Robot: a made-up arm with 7 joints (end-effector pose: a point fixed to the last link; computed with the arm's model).
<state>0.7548 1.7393 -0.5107 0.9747 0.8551 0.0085 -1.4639</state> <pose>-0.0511 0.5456 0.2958 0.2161 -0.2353 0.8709 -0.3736</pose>
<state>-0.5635 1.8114 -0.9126 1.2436 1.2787 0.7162 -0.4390</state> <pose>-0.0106 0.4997 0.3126 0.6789 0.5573 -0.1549 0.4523</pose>
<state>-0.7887 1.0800 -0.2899 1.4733 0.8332 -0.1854 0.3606</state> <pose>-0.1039 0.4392 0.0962 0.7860 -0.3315 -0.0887 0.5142</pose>
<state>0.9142 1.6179 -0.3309 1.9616 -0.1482 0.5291 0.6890</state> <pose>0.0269 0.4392 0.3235 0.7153 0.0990 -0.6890 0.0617</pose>
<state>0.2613 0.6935 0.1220 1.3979 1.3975 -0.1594 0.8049</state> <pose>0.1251 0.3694 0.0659 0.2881 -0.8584 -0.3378 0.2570</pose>
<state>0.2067 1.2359 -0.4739 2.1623 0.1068 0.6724 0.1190</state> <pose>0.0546 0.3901 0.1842 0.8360 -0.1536 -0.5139 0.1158</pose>
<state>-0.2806 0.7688 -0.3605 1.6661 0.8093 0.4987 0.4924</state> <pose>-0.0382 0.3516 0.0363 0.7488 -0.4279 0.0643 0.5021</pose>
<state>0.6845 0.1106 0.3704 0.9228 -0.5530 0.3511 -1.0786</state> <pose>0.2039 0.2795 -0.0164 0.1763 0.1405 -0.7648 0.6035</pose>
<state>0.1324 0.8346 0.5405 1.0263 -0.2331 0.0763 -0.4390</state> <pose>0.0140 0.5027 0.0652 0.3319 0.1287 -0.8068 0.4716</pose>
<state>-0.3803 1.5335 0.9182 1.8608 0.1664 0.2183 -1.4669</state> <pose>0.0426 0.4594 0.3523 0.1955 0.0491 0.9762 -0.0806</pose>
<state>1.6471 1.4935 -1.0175 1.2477 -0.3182 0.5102 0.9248</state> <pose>0.0466 0.5237 0.2787 0.7309 0.1418 -0.5565 0.3688</pose>
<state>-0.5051 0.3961 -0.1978 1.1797 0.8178 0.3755 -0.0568</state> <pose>-0.1554 0.3010 -0.0278 0.5754 -0.1343 -0.0330 0.8061</pose>
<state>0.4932 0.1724 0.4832 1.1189 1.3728 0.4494 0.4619</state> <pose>0.1786 0.2626 0.0056 0.0374 -0.8488 -0.0604 0.5239</pose>
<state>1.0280 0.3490 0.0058 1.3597 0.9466 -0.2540 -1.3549</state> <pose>0.2951 0.2892 0.1575 0.2791 0.4723 0.3963 -0.7362</pose>
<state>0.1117 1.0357 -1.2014 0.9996 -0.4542 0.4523 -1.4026</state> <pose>0.0000 0.4829 0.0888 0.5663 0.1616 -0.7732 -0.2354</pose>
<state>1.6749 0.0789 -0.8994 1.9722 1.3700 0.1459 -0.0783</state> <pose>0.2282 0.1136 0.3017 0.4710 -0.8507 -0.0953 -0.2129</pose>
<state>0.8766 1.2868 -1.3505 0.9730 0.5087 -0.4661 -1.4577</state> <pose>0.0700 0.5463 0.1516 0.1868 -0.0183 -0.9444 0.2698</pose>
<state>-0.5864 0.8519 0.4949 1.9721 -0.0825 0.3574 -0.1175</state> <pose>-0.0288 0.4297 0.1468 0.6529 -0.0531 -0.6911 0.3055</pose>
